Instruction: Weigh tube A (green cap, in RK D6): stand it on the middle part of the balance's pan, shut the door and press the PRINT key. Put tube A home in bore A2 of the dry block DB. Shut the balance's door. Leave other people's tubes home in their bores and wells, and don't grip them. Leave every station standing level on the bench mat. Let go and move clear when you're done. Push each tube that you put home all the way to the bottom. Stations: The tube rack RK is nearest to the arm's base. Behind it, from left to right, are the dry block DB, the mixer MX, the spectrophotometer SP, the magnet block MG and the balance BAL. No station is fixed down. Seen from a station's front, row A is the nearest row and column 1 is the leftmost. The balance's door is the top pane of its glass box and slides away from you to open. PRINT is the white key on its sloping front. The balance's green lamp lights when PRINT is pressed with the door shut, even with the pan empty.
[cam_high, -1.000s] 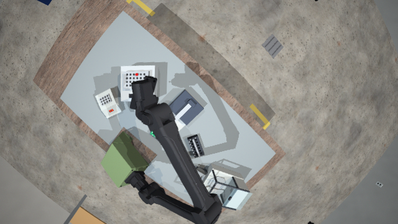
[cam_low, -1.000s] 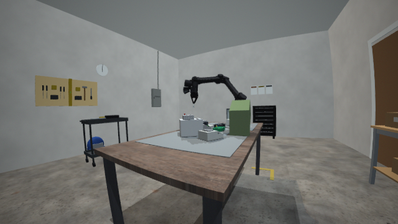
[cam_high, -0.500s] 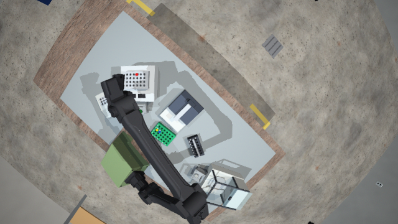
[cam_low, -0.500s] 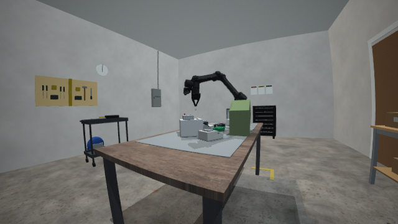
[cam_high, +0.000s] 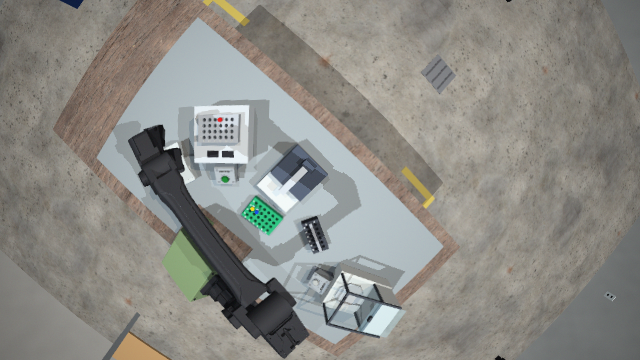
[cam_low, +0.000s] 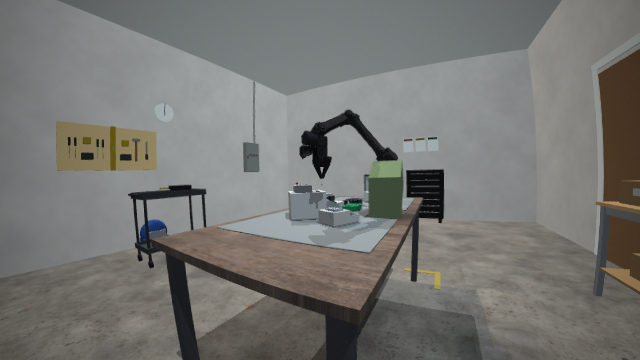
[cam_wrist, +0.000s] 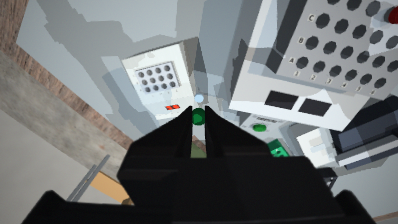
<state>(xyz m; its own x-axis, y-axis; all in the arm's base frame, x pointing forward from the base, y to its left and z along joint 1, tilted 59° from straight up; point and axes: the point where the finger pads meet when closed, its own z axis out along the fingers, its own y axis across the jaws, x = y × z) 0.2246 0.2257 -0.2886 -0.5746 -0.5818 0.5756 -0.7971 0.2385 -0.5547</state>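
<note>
Right now the dry block DB is 9 cm behind my hand, 1 cm to the left of it and 18 cm below it. Also, from my hand: red-capped tube 17 cm ahead, 3 cm to the right, 5 cm below; green-capped tube 2 cm below; green tube rack RK 35 cm to the right, 19 cm below.
</note>
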